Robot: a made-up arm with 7 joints.
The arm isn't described. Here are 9 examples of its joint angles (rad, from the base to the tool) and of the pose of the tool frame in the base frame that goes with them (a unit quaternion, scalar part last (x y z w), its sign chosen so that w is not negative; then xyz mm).
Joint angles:
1: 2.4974 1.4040 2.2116 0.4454 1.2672 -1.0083 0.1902
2: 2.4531 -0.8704 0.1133 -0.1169 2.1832 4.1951 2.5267
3: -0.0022 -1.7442 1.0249 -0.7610 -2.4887 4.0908 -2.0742
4: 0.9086 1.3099 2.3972 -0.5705 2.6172 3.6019 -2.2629
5: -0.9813 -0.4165 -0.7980 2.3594 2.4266 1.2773 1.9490
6: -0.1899 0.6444 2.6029 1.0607 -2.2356 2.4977 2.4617
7: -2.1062 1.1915 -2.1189 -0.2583 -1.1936 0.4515 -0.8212
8: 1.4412 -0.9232 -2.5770 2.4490 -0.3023 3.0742 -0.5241
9: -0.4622 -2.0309 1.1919 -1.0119 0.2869 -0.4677 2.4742
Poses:
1: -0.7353 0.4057 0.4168 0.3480 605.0 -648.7 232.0
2: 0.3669 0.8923 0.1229 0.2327 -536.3 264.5 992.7
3: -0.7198 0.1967 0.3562 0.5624 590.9 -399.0 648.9
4: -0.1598 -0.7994 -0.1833 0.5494 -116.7 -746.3 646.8
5: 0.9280 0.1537 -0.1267 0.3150 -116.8 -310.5 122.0
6: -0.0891 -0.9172 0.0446 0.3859 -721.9 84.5 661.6
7: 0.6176 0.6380 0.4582 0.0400 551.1 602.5 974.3
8: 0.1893 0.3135 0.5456 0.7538 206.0 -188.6 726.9
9: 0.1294 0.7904 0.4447 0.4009 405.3 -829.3 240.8
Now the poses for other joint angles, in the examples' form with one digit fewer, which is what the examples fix.
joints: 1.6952 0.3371 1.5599 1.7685 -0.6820 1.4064 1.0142
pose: -0.022 -0.794 -0.043 0.606 -542 -239 805
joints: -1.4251 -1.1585 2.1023 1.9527 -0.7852 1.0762 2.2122
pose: -0.548 0.548 0.021 0.632 492 -21 889
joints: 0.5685 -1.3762 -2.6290 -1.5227 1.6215 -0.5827 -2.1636
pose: -0.290 0.624 -0.725 0.039 413 390 -101
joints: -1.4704 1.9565 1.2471 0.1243 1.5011 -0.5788 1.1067
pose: 0.859 0.166 0.104 0.474 64 880 3
